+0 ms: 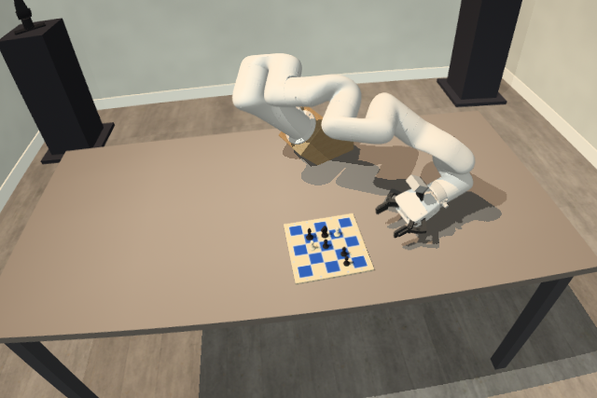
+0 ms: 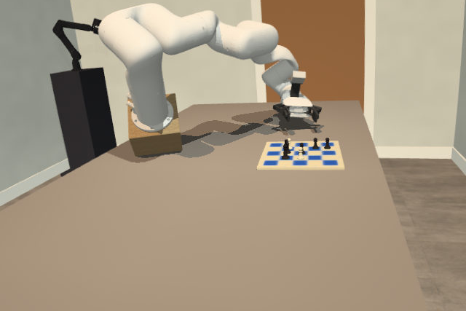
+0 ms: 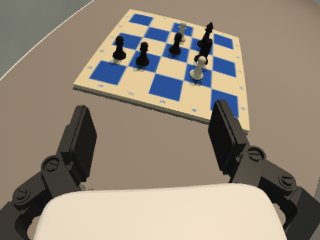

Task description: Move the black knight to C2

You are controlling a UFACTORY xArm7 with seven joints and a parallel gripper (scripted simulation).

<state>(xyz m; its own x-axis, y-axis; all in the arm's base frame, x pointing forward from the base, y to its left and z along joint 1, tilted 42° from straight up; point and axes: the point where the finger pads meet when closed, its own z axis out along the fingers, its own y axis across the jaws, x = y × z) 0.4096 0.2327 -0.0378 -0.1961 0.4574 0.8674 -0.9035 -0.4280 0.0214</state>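
Right now the dark chess piece is 20 mm behind my hand, 180 mm to the right of it and 50 mm below it. From my hand the other things lie so: blue-and-cream chessboard (20 mm ahead, 180 mm to the right, 60 mm below); black piece (20 mm behind, 220 mm to the right, 40 mm below).
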